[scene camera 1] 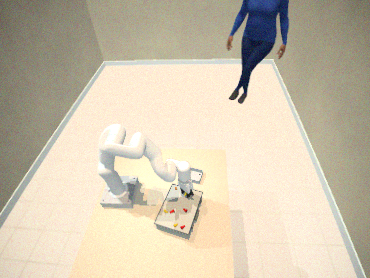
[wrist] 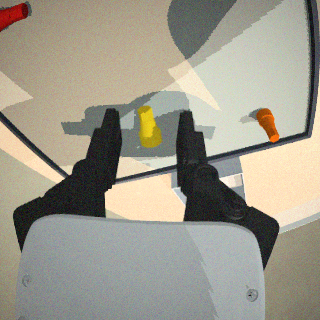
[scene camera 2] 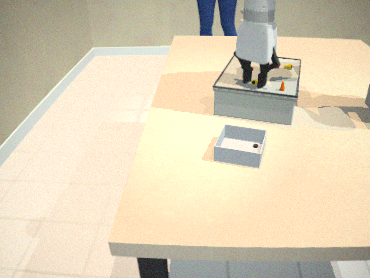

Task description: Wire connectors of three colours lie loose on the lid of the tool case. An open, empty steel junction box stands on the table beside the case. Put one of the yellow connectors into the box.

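Frame: origin at the arm's base, x left, y back, z up, level; millimetres.
Seen in the pictures: gripper, between the fingertips: (scene camera 1: 185, 194) (wrist: 148, 125) (scene camera 2: 254, 84); arm's base, origin of its link: (scene camera 1: 119, 190).
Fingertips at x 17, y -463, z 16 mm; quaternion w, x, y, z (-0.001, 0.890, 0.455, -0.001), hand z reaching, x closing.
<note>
Pixels of each thing's middle, then the offset from my fingertips to it.
- tool case, middle of its body: (scene camera 2: 259, 84) (scene camera 1: 180, 210) dy +20, dx -97, dz -40 mm
- steel junction box, middle of its body: (wrist: 211, 186) (scene camera 2: 241, 144) (scene camera 1: 194, 175) dy -29, dx +204, dz -64 mm
- orange connector, middle of its body: (wrist: 268, 125) (scene camera 2: 282, 86) dy +72, dx +30, dz +11 mm
A yellow connector (scene camera 2: 254, 82) (wrist: 149, 131) lies on the lid of the tool case (scene camera 1: 171, 230) (scene camera 2: 252, 107) (wrist: 260, 55), near the edge facing the junction box. My gripper (scene camera 1: 187, 194) (scene camera 2: 254, 84) (wrist: 148, 125) is partly open, its fingers on either side of this connector, with a gap on both sides in the wrist view. Two more yellow connectors (scene camera 1: 166, 211) (scene camera 1: 175, 225) lie farther along the lid; one yellow connector (scene camera 2: 288, 66) shows there in scene camera 2. The steel junction box (scene camera 2: 237, 156) stands open and empty on the table; the fingers partly hide it in the wrist view.
An orange connector (scene camera 2: 282, 86) (wrist: 267, 124) lies near the lid's corner, to the right of the fingers in the wrist view. Red connectors (scene camera 1: 172, 211) (scene camera 1: 185, 210) (scene camera 1: 182, 227) lie on the lid. A person in blue (scene camera 1: 261, 22) (scene camera 2: 217, 15) stands beyond the table.
</note>
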